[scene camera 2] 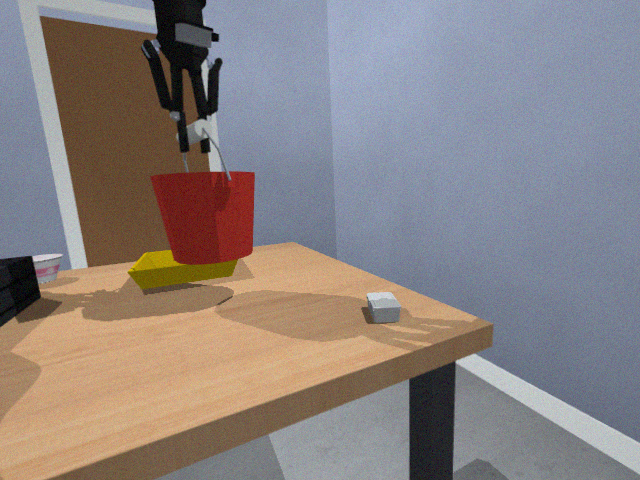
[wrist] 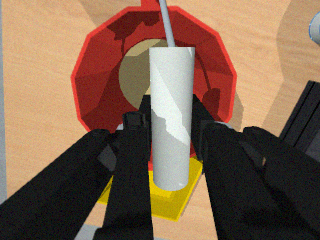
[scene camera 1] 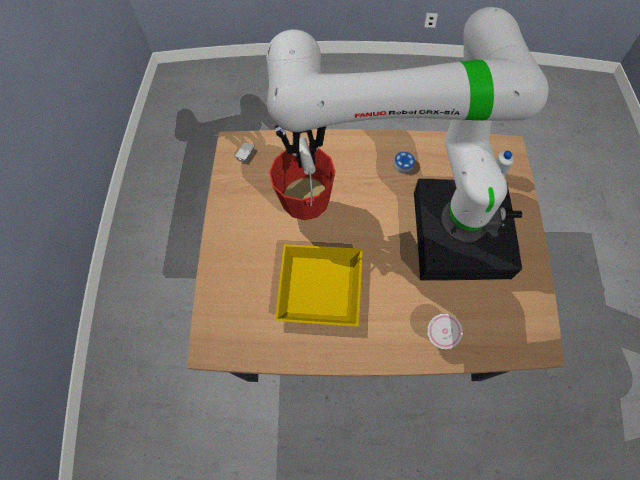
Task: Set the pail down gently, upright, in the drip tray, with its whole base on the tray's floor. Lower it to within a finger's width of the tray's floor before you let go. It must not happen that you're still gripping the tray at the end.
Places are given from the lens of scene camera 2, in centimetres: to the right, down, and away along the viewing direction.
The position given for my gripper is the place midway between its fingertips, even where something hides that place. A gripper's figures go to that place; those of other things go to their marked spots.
my gripper (scene camera 2: 195, 152): -23, -16, 55
red pail (scene camera 2: 208, 220): -19, -3, 51
yellow drip tray (scene camera 2: 171, 272): -35, 8, 71
grey block (scene camera 2: 383, 306): 10, 10, 46
The marked spots on the yellow drip tray and the red pail are 28 cm apart.
